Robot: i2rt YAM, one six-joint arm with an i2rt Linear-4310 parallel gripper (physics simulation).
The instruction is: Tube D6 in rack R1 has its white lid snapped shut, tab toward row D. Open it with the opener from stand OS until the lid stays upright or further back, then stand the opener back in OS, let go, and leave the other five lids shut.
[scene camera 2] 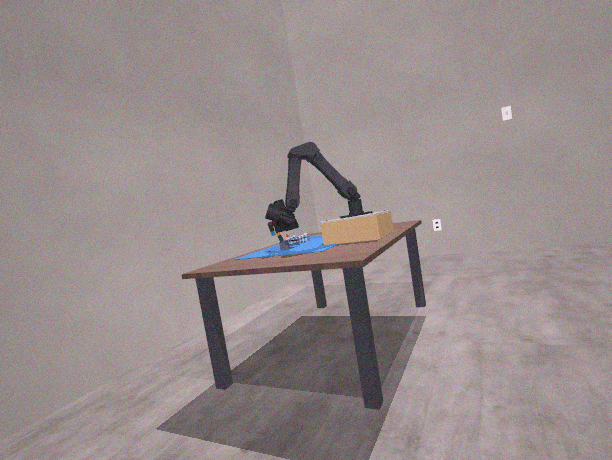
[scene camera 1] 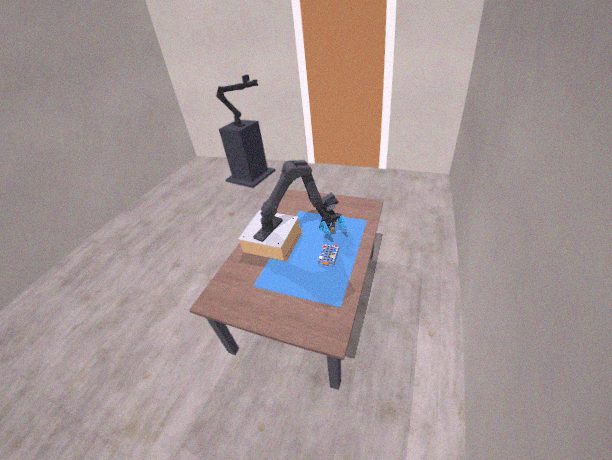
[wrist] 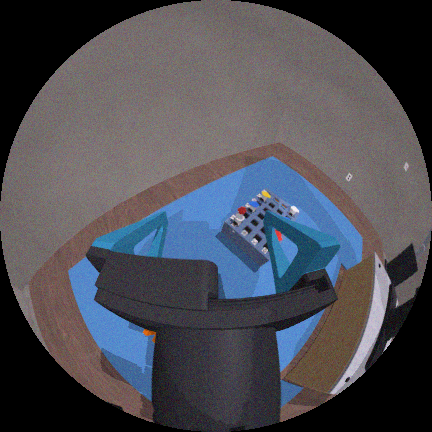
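Where they show: gripper, fingertip midpoint: (scene camera 2: 280, 229) (scene camera 1: 337, 232) (wrist: 215, 215); arm's base, origin of the base link: (scene camera 2: 356, 215) (scene camera 1: 268, 228).
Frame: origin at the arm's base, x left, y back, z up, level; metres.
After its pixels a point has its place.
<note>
Rack R1 (scene camera 1: 328, 255) @(z -0.071, x 0.018, y -0.368 m) (scene camera 2: 295, 242) @(z -0.100, x 0.014, y -0.391 m) (wrist: 242, 250) @(z -0.101, x 0.096, y -0.339 m) stands on the blue mat. In the wrist view its coloured lids show, among them a white lid (wrist: 240, 218) @(z -0.067, x 0.085, y -0.374 m) and another white one (wrist: 294, 209) @(z -0.060, x -0.016, y -0.339 m); which is D6 and how its lid sits cannot be told. The opener's orange part (scene camera 1: 331, 228) @(z -0.067, x 0.218, y -0.285 m) (scene camera 2: 278, 234) @(z -0.021, x 0.242, y -0.290 m) (wrist: 148, 332) @(z -0.020, x 0.243, y -0.296 m) shows close by the fingers; in the wrist view the palm partly hides it. Stand OS (scene camera 2: 284, 245) @(z -0.081, x 0.232, y -0.274 m) is the dark block under it. My gripper (scene camera 1: 333, 227) @(z -0.011, x 0.145, y -0.363 m) (wrist: 215, 215) @(z -0.011, x 0.145, y -0.363 m) is open, its teal fingers wide apart, low over the mat beside the opener, holding nothing.
The arm's base sits on a wooden box (scene camera 1: 265, 249) @(z -0.045, x -0.110, y -0.051 m) (scene camera 2: 350, 230) @(z -0.052, x 0.139, y 0.038 m) (wrist: 332, 330) @(z -0.072, x 0.064, y -0.118 m) with a white top at the mat's edge. The blue mat (scene camera 1: 300, 282) @(z -0.102, x -0.183, y -0.313 m) lies on the brown table (scene camera 1: 280, 320) @(z -0.105, x -0.407, y -0.344 m). A second arm on a dark pedestal (scene camera 1: 243, 150) stands beyond the table.
</note>
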